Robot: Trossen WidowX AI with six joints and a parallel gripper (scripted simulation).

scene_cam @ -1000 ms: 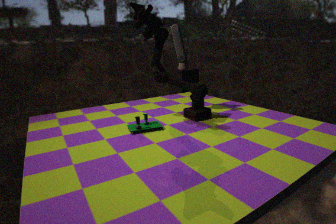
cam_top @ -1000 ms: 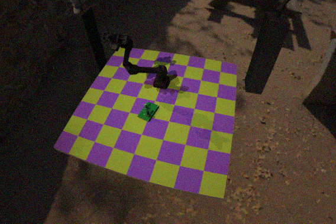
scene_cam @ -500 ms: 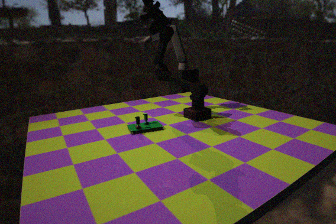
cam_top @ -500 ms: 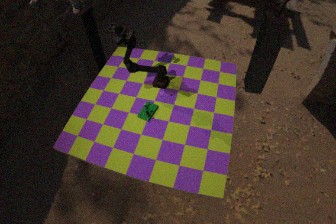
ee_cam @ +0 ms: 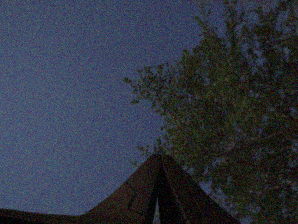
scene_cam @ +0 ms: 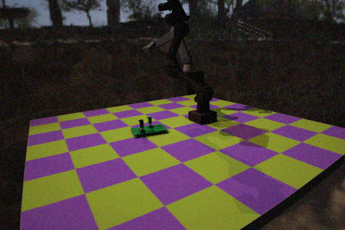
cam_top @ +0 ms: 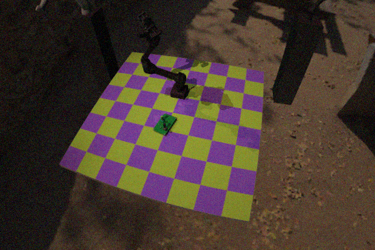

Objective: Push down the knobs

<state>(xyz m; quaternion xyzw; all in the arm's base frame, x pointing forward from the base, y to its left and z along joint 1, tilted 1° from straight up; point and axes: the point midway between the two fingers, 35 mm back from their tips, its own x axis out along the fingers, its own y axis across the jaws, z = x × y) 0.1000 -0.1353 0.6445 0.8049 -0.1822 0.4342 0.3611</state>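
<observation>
My gripper tip is 670 mm above the green knob, 160 mm short of it and 70 mm to the right of it. Round my gripper tip: dark knob (660 mm below, 230 mm ahead, 110 mm to the left).
</observation>
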